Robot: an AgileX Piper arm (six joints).
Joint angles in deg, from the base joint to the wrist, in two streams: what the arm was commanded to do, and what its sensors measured. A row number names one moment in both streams.
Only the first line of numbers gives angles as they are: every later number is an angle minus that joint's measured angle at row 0.
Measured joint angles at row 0:
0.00, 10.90, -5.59, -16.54, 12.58, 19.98
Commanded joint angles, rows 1 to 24:
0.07, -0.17, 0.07, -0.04, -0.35, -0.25
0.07, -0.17, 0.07, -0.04, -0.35, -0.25
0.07, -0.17, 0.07, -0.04, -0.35, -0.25
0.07, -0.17, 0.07, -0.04, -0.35, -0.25
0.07, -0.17, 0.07, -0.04, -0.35, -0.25
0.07, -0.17, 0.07, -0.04, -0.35, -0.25
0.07, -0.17, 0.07, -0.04, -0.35, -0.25
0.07, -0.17, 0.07, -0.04, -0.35, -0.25
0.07, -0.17, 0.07, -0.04, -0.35, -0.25
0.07, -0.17, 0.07, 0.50, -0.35, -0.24
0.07, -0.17, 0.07, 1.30, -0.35, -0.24
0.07, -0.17, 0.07, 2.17, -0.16, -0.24
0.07, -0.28, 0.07, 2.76, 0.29, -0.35
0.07, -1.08, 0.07, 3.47, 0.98, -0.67
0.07, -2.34, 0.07, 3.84, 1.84, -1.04
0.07, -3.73, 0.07, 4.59, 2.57, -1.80
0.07, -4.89, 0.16, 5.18, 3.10, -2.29
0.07, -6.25, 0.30, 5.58, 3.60, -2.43
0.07, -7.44, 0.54, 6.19, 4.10, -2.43
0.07, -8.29, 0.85, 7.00, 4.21, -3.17
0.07, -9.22, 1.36, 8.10, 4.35, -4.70
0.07, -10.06, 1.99, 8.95, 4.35, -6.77
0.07, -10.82, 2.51, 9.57, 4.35, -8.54
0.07, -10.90, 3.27, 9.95, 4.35, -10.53
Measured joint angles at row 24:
0.00, -8.59, 1.05, 7.17, 3.76, -3.85
